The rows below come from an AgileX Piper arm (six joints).
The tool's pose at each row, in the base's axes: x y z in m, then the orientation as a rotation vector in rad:
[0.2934 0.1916 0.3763 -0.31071 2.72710 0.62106]
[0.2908 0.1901 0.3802 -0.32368 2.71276 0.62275]
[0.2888 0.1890 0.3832 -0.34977 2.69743 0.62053]
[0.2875 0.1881 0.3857 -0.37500 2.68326 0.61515]
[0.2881 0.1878 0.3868 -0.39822 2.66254 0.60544]
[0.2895 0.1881 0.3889 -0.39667 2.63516 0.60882]
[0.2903 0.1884 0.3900 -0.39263 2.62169 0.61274]
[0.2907 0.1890 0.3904 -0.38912 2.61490 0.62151]
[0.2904 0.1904 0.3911 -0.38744 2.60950 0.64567]
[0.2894 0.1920 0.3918 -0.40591 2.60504 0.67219]
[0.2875 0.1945 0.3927 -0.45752 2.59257 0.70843]
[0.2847 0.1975 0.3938 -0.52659 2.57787 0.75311]
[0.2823 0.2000 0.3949 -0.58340 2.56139 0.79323]
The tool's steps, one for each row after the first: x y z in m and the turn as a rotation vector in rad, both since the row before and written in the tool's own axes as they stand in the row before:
[0.0012 0.0009 -0.0047 -0.00364 -0.01013 -0.01198]
[0.0009 0.0008 -0.0036 -0.00275 -0.00800 -0.02145]
[0.0004 0.0006 -0.0029 -0.00042 -0.00720 -0.02117]
[-0.0009 -0.0001 -0.0009 0.00259 -0.01406 -0.02255]
[-0.0022 0.0005 -0.0012 -0.00308 -0.02589 -0.00617]
[-0.0012 0.0004 -0.0005 -0.00261 -0.01345 -0.00048]
[-0.0006 0.0005 0.0001 -0.00588 -0.00661 0.00204]
[-0.0003 0.0016 0.0000 -0.01700 -0.00336 0.00431]
[0.0003 0.0020 -0.0001 -0.02204 0.00370 -0.00791]
[0.0008 0.0032 0.0000 -0.03495 0.00774 -0.02942]
[0.0013 0.0040 -0.0001 -0.04414 0.01365 -0.03883]
[0.0009 0.0035 -0.0001 -0.03900 0.00912 -0.03218]

